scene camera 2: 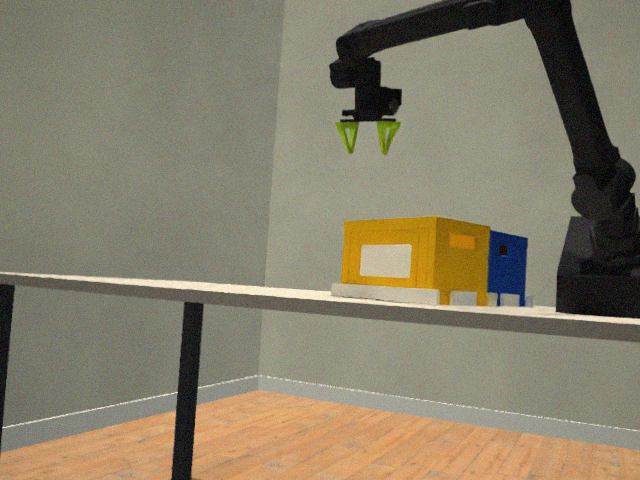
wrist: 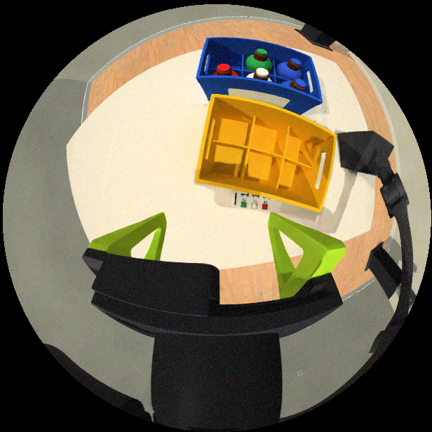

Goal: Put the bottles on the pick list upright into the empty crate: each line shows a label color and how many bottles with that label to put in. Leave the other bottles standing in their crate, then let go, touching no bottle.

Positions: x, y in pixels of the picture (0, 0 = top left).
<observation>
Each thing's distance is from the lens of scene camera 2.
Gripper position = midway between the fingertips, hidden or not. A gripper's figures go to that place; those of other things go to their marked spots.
my gripper (scene camera 2: 367, 154): 136 cm
white strip (scene camera 2: 415, 295): 120 cm
</observation>
